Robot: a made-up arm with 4 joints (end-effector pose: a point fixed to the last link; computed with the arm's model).
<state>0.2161 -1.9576 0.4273 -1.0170</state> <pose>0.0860 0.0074 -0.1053 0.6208 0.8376 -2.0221</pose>
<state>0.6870 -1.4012 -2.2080 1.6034</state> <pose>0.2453 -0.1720 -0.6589 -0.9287 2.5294 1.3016</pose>
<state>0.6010 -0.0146 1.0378 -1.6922</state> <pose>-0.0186 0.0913 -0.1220 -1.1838 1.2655 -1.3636</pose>
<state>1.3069 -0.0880 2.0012 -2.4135</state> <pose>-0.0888 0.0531 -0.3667 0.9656 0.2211 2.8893</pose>
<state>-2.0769 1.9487 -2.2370 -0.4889</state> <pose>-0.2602 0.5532 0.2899 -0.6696 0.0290 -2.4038</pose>
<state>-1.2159 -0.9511 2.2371 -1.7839</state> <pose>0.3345 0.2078 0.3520 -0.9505 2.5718 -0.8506</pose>
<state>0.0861 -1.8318 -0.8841 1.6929</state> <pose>0.0356 0.2644 -0.3560 -1.0930 -1.9728 -1.9038</pose>
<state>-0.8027 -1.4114 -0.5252 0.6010</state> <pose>-0.0585 0.2559 -0.0204 0.5981 -0.2128 -1.7448</pose>
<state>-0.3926 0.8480 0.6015 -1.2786</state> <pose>-0.0128 0.1266 -0.0507 -0.6163 0.8092 0.4928</pose>
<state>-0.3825 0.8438 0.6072 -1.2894</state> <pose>-0.0135 0.1252 -0.0519 -0.6303 0.8227 0.4787</pose>
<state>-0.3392 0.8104 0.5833 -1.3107</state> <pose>-0.0102 0.1201 -0.0648 -0.6446 0.8843 0.4491</pose>
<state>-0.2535 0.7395 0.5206 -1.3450</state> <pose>-0.0030 0.1073 -0.0927 -0.6536 1.0030 0.3945</pose>
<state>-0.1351 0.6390 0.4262 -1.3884</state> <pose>0.0039 0.0837 -0.1312 -0.6465 1.1552 0.3111</pose>
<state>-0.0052 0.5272 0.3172 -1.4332</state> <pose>0.0073 0.0506 -0.1714 -0.6171 1.3017 0.2087</pose>
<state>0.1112 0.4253 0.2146 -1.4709</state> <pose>0.0069 0.0156 -0.2046 -0.5719 1.4112 0.1103</pose>
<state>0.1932 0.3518 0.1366 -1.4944</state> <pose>0.0052 -0.0116 -0.2267 -0.5271 1.4731 0.0410</pose>
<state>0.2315 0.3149 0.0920 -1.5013</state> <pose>0.0045 -0.0253 -0.2381 -0.4957 1.4958 0.0131</pose>
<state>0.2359 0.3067 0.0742 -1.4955</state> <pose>0.0051 -0.0273 -0.2421 -0.4785 1.4948 0.0174</pose>
